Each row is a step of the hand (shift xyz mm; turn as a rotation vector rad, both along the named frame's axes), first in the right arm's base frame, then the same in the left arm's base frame.
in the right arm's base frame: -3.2 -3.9 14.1 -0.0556 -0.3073 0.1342
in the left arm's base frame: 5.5 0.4 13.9 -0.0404 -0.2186 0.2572
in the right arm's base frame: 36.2 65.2 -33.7 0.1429 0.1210 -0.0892
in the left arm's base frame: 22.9 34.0 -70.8 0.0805 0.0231 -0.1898
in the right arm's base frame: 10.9 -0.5 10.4 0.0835 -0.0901 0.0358
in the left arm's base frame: 14.3 -3.9 2.6 0.0581 -0.1117 0.0225
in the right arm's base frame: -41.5 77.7 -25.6 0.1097 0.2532 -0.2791
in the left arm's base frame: -24.7 82.8 -30.7 -0.0271 0.1228 -0.3718
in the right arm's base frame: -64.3 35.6 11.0 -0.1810 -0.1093 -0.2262
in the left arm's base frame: -29.7 63.0 26.0 -0.3042 -0.0457 -0.0349
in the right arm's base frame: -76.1 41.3 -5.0 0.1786 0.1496 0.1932
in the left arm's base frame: -46.8 70.9 17.4 0.2928 0.0765 -0.0056
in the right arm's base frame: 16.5 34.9 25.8 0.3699 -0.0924 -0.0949
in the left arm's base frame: 37.9 26.6 -3.2 0.1821 -0.2699 -0.2199
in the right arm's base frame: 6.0 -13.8 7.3 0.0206 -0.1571 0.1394
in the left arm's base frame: 5.1 -13.6 8.2 0.0596 -0.1235 0.1604
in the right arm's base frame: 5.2 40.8 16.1 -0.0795 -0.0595 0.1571
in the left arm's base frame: 25.2 35.5 -7.3 0.0253 0.0112 0.1838
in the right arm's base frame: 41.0 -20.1 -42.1 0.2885 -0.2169 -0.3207
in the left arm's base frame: -2.5 -43.5 -44.2 -0.0540 -0.3758 -0.2983
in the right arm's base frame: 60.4 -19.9 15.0 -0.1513 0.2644 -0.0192
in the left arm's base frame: 47.7 -43.3 -10.8 -0.0485 0.2975 -0.0480
